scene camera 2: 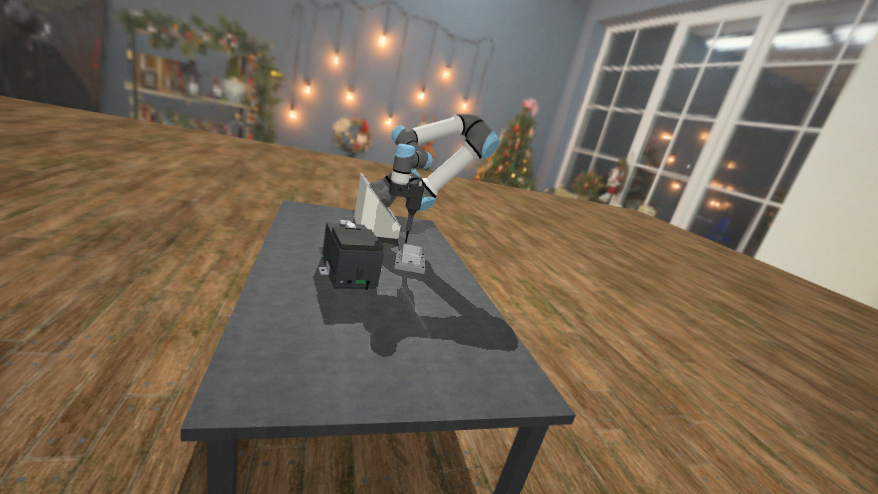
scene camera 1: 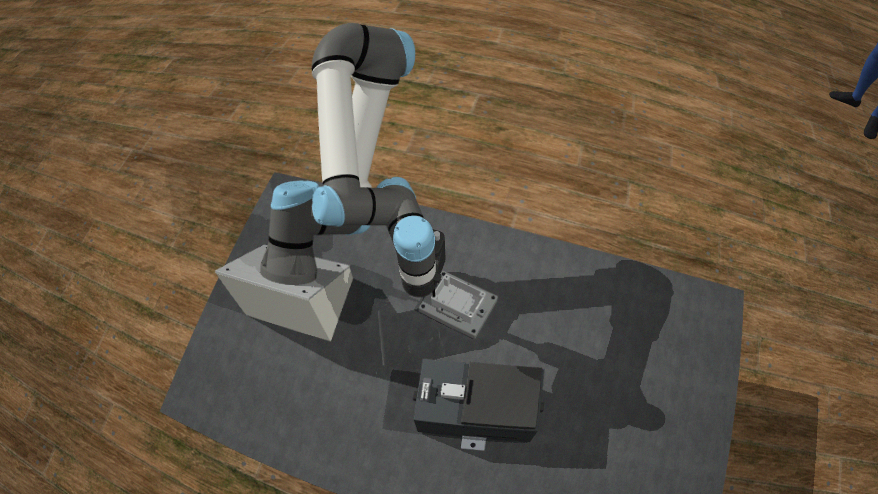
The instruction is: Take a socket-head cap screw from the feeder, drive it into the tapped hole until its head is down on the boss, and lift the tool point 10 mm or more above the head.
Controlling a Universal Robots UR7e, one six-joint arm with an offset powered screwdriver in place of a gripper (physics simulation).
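Observation:
My screwdriver (scene camera 1: 434, 293) (scene camera 2: 406, 241) points straight down, its thin tip at the robot-side corner of the light grey housing (scene camera 1: 459, 299) (scene camera 2: 410, 260). The tip looks at or just above the housing; the exact gap is too small to tell. In scene camera 1 the wrist hides most of the tool. Whether a screw is on the tip or in the tapped hole cannot be seen. The dark screw feeder (scene camera 1: 502, 396) (scene camera 2: 357, 267) stands apart from the tool, with small light-coloured fittings on its top at the robot-side end.
The robot's pale pedestal (scene camera 1: 276, 305) (scene camera 2: 368, 208) stands at one end of the dark table (scene camera 1: 675, 344) (scene camera 2: 368, 393). A small light tab (scene camera 1: 472, 443) (scene camera 2: 323, 270) sticks out from the feeder's side. A person's legs (scene camera 1: 866, 76) show on the floor beyond the table.

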